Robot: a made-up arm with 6 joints.
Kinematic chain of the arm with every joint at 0, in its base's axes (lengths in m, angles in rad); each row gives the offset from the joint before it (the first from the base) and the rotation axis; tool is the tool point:
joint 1: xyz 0 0 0.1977 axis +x
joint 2: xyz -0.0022 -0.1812 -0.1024 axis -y
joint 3: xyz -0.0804 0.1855 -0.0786 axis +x
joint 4: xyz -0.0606 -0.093 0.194 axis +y
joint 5: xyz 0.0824 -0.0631 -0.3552 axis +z
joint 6: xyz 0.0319 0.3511 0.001 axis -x
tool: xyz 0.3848 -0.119 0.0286
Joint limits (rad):
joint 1: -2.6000..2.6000
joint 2: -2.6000..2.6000
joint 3: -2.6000..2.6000
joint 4: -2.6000..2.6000
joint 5: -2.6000..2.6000
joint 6: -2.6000..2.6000
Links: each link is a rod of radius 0.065 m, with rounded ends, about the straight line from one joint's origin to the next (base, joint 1, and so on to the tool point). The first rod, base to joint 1, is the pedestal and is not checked.
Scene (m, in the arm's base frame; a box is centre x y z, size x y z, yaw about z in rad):
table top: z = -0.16
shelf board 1: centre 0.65 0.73 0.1 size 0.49 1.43 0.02 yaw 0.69
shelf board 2: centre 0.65 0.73 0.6 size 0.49 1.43 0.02 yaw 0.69
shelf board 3: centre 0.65 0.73 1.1 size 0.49 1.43 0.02 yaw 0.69
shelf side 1: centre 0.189 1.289 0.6 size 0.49 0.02 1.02 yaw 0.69
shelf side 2: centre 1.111 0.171 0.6 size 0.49 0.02 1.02 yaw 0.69
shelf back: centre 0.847 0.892 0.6 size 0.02 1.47 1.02 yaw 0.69
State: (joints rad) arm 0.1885 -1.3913 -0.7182 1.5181 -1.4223 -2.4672
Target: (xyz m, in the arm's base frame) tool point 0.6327 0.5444 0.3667
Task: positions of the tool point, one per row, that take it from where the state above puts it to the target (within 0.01 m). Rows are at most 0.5 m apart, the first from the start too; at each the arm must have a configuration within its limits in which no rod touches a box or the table.
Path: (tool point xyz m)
1: 0.0654 -0.5922 0.6884
2: 0.1966 -0.2790 0.8681
3: 0.1807 0.1628 0.9008
4: 0.0157 0.5654 0.7039
5: -0.2401 0.7505 0.3268
6: -0.0100 0.7772 0.3886
7: 0.2261 0.7464 0.4147
8: 0.4457 0.6646 0.4059
9: 0.6327 0.5444 0.3668

